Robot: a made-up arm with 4 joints. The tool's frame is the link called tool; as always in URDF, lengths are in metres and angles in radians. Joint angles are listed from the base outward. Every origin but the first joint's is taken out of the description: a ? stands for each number. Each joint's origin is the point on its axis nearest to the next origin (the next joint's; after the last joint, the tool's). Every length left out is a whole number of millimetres.
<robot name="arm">
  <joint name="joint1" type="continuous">
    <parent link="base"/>
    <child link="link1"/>
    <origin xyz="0 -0.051 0.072" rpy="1.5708 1.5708 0"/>
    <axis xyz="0 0 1"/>
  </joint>
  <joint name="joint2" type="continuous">
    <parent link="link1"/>
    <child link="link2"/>
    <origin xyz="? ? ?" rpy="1.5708 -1.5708 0"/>
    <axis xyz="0 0 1"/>
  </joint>
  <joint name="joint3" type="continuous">
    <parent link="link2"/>
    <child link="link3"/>
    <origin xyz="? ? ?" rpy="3.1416 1.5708 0"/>
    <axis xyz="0 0 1"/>
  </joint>
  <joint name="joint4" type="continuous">
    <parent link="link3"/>
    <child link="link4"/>
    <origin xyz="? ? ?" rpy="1.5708 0 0"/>
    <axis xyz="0 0 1"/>
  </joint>
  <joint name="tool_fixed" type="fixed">
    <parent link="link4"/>
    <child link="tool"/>
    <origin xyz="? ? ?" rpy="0 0 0"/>
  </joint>
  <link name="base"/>
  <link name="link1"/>
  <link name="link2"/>
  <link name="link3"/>
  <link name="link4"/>
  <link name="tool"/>
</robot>
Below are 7 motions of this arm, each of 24 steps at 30 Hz.
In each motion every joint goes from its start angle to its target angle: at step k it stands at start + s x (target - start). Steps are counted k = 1, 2, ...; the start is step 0. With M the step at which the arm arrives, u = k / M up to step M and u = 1 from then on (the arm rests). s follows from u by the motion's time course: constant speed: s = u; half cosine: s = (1 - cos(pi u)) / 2; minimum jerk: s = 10 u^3 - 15 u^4 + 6 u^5.
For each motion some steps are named. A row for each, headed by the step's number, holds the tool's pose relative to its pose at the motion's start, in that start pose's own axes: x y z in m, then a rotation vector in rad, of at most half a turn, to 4 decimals.
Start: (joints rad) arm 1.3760 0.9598 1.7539 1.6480
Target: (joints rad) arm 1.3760 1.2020 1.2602 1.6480
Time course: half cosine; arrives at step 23
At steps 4, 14, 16, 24:
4: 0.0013 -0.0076 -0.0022 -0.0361 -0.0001 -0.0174
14: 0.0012 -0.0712 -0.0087 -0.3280 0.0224 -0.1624
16: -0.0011 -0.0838 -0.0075 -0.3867 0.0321 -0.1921
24: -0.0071 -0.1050 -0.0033 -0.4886 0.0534 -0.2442

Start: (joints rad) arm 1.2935 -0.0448 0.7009 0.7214
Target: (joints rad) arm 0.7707 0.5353 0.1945 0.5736
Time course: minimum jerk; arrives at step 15
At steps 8, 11, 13, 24:
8: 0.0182 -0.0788 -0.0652 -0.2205 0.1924 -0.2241
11: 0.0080 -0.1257 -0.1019 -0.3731 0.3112 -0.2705
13: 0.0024 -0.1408 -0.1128 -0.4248 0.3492 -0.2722
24: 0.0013 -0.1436 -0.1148 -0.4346 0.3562 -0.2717

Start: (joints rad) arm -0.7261 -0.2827 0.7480 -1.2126
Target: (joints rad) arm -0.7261 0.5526 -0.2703 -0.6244
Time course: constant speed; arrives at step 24
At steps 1, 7, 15, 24:
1: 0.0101 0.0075 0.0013 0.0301 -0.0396 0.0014
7: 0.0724 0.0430 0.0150 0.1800 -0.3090 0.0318
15: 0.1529 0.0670 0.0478 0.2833 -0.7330 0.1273
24: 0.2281 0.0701 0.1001 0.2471 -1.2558 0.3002

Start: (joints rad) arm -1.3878 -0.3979 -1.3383 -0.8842
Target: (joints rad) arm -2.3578 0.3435 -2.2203 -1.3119
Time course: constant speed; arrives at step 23
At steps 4, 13, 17, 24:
4: -0.0097 -0.0552 -0.0313 -0.0501 -0.0554 0.0440
13: -0.0680 -0.1757 -0.0530 -0.0938 -0.0527 0.1636
17: -0.1071 -0.2252 -0.0401 -0.0910 0.0078 0.2027
24: -0.1725 -0.2901 0.0071 -0.0749 0.1598 0.2177

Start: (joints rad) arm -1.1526 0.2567 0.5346 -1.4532
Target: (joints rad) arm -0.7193 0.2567 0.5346 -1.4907
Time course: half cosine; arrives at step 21
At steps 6, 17, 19, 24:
6: 0.0069 0.0041 0.0275 0.0796 0.0015 -0.0249
17: 0.0340 -0.0023 0.1341 0.3860 0.0125 -0.1203
19: 0.0364 -0.0045 0.1435 0.4133 0.0139 -0.1287
24: 0.0373 -0.0054 0.1467 0.4227 0.0144 -0.1316

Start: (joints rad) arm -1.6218 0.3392 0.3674 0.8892
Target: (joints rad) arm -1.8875 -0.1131 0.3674 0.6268
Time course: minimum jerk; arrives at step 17
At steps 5, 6, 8, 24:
5: 0.0120 0.0154 -0.0012 0.0696 -0.0212 -0.0040
6: 0.0182 0.0239 -0.0012 0.1082 -0.0316 -0.0072
8: 0.0326 0.0445 0.0009 0.2046 -0.0535 -0.0180
24: 0.0663 0.0969 0.0203 0.4792 -0.0875 -0.0675

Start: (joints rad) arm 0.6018 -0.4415 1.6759 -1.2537
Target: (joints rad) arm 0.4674 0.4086 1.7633 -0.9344
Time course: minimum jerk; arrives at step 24
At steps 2, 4, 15, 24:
2: 0.0004 0.0003 0.0000 -0.0008 0.0010 -0.0026
4: 0.0025 0.0018 0.0003 -0.0054 0.0073 -0.0185
15: 0.0537 0.0300 0.0030 -0.1030 0.1535 -0.3778
24: 0.0754 0.0375 0.0025 -0.1346 0.2113 -0.5226

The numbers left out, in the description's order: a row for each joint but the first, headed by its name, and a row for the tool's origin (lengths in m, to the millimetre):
joint2: -0.066 0.257 0
joint3: -0.036 0.011 0
joint4: 0.045 0.236 0
tool: -0.086 0.113 0

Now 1 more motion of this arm.
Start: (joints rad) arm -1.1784 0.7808 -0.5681 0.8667
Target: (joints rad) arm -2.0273 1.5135 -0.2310 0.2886
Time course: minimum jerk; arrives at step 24
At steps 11, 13, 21, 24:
11: -0.0602 0.1000 -0.0168 0.1423 0.3472 0.1607
13: -0.0848 0.1274 -0.0157 0.1539 0.4640 0.2329
21: -0.1464 0.1753 -0.0052 0.0866 0.7020 0.4489
24: -0.1486 0.1766 -0.0047 0.0814 0.7087 0.4580

